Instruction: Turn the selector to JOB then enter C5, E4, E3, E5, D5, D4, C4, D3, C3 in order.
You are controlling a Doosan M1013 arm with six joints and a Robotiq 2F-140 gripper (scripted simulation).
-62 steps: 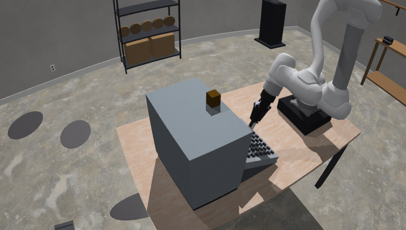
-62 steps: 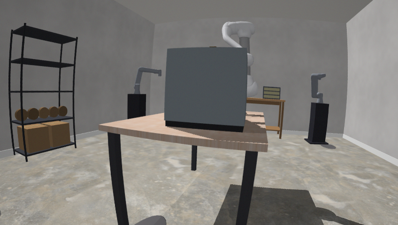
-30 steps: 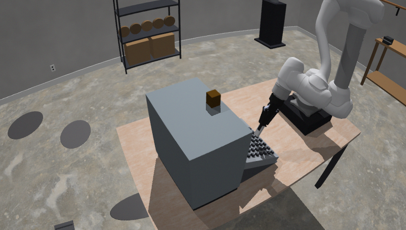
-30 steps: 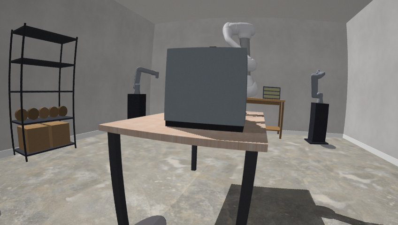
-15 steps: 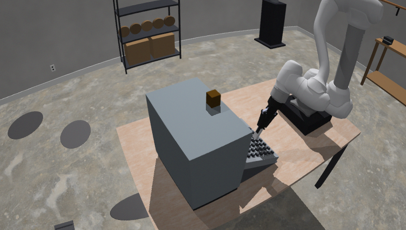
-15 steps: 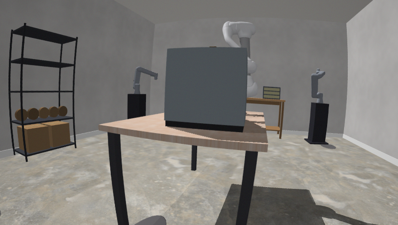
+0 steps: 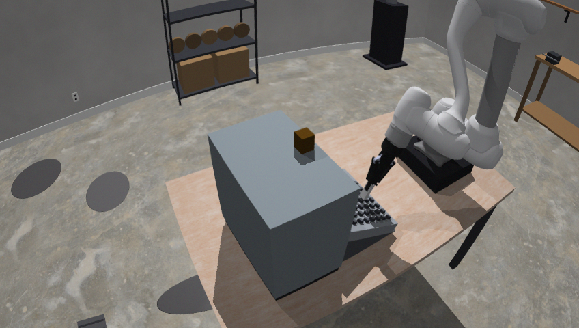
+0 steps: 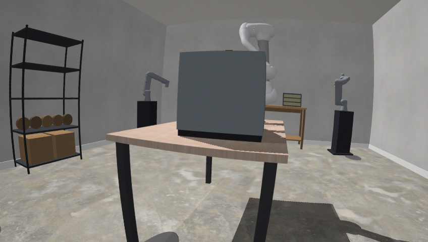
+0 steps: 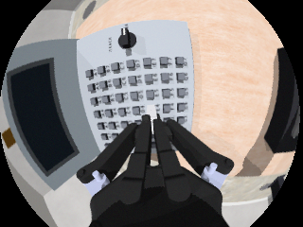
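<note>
Now: the key C3 80 mm ahead of my hand, 30 mm to the left of it and 10 mm below it. From my hand the other things lie so: black selector knob (170 mm to the right, 50 mm ahead, 20 mm below); keypad (70 mm ahead, 60 mm below, 50 mm to the right).
</note>
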